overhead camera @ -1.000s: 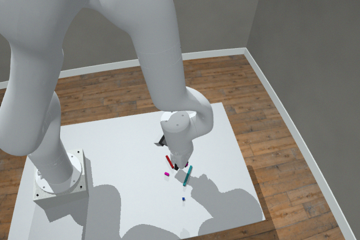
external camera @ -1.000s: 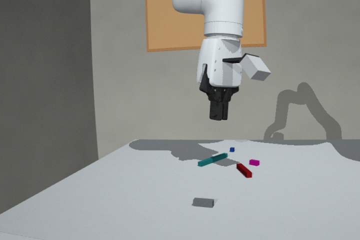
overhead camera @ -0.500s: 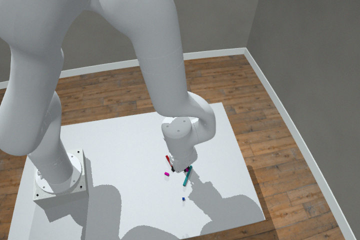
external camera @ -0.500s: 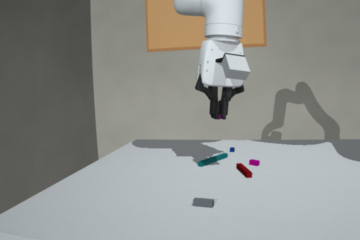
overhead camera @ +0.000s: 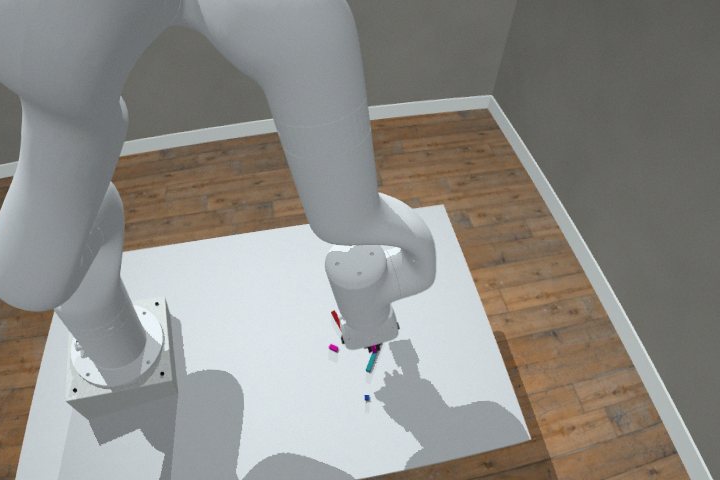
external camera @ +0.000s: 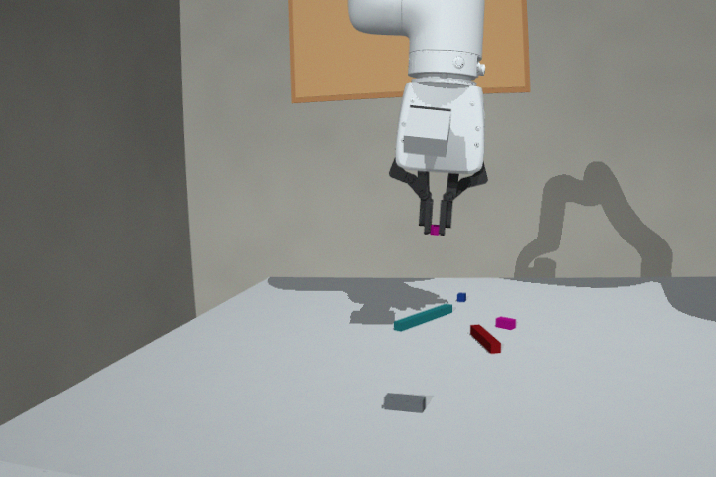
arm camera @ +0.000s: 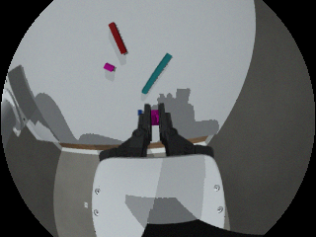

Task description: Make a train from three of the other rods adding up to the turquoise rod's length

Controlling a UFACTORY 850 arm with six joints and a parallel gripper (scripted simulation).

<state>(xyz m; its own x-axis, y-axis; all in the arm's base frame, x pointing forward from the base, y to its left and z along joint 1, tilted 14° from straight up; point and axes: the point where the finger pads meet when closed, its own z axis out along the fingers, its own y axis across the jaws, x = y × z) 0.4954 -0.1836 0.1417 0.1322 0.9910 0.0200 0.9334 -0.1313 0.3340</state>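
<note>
The blue rod is 4 cm behind my hand, 8 cm to the right of it and 12 cm below it. The rest, counted from my hand: turquoise rod (2 cm ahead, 2 cm to the left, 12 cm below); grey rod (5 cm ahead, 27 cm to the left, 12 cm below); red rod (4 cm behind, 11 cm to the left, 12 cm below).
</note>
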